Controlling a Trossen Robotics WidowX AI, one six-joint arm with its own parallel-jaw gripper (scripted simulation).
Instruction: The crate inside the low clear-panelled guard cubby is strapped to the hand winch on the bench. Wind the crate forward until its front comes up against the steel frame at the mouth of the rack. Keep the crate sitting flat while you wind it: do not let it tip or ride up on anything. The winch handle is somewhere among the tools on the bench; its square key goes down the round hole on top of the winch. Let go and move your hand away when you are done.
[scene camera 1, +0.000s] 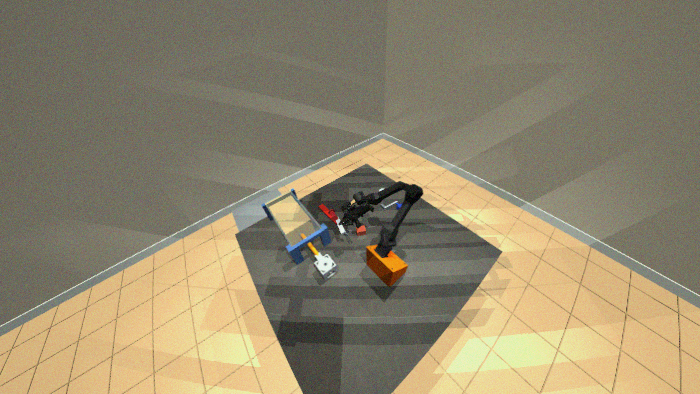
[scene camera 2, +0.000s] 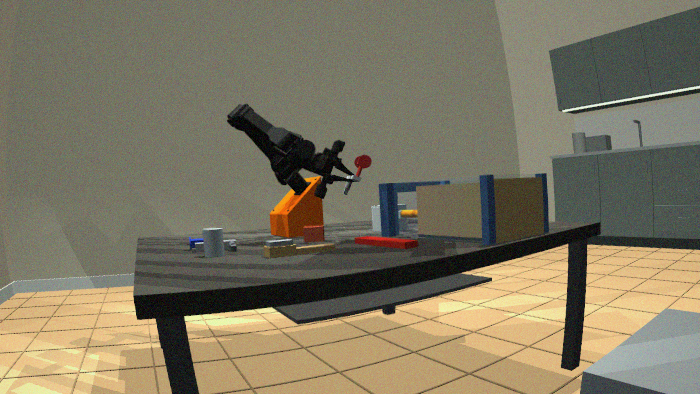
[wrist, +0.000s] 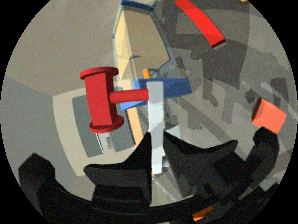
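Note:
My gripper (scene camera 2: 354, 179) is visible to me, and so are a wooden-handled tool (scene camera 2: 279, 248) and a clear-panelled cubby (scene camera 2: 489, 209). I can see the cubby (scene camera 1: 294, 221) again too. Then there is my gripper (wrist: 155, 134) once more, in a view that also gives me a red block (wrist: 264, 115) and a red knob (wrist: 102, 99).

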